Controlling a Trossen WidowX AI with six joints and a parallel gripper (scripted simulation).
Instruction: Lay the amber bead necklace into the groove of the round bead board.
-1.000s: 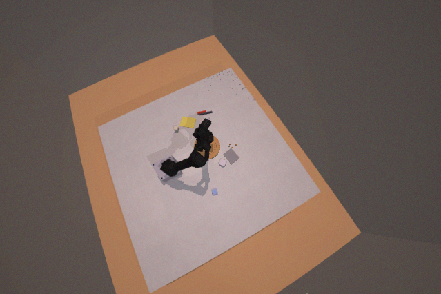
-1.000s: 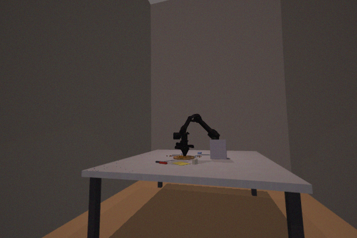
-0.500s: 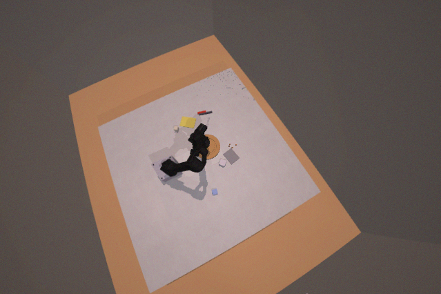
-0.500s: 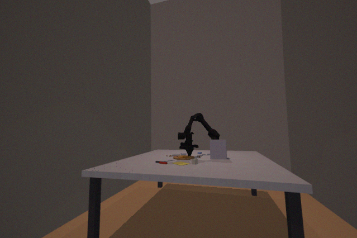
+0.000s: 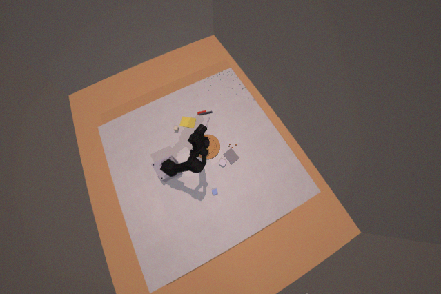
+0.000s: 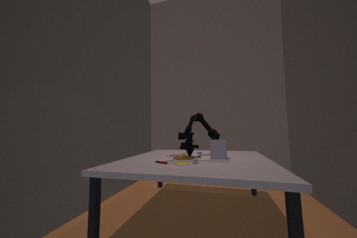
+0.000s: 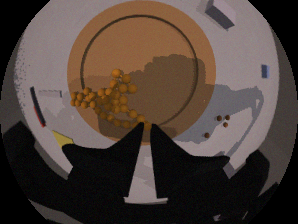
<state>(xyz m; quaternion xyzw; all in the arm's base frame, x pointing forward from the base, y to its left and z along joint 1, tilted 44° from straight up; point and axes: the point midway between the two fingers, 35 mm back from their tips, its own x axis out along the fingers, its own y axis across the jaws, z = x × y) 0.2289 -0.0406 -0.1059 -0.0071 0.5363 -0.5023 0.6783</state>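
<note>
Right now my gripper tip is 60 mm short of the round bead board, 20 mm to the left of it and 10 mm above it. Also, from my gripper tip: cream cube: 80 mm behind, 230 mm to the left; then thin grey bar: 160 mm ahead, 150 mm to the left, 20 mm below; then yellow pad: 30 mm ahead, 250 mm to the left, 20 mm below.
</note>
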